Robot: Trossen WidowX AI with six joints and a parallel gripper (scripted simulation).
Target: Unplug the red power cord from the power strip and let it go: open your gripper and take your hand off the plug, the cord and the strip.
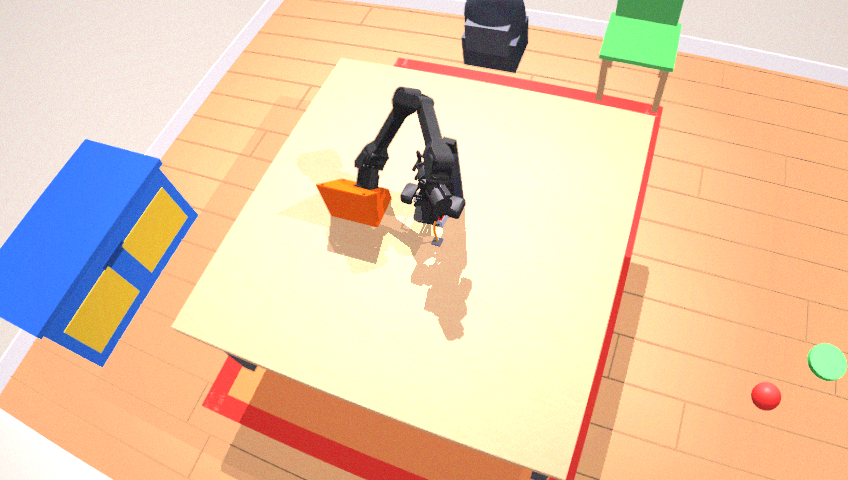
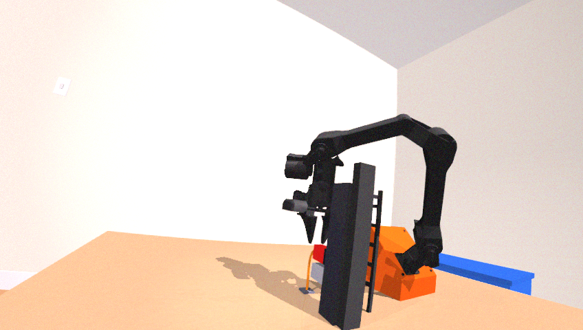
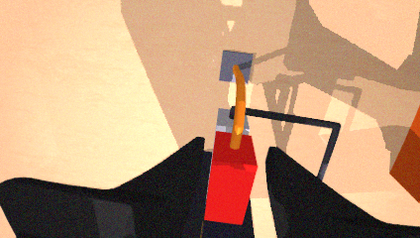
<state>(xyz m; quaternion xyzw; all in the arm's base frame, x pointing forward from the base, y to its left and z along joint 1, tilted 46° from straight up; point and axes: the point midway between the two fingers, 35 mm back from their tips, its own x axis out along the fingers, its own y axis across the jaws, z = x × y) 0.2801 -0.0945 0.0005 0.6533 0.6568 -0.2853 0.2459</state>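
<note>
The red plug is 50 mm to the left of my gripper tip and 10 mm below it.
</note>
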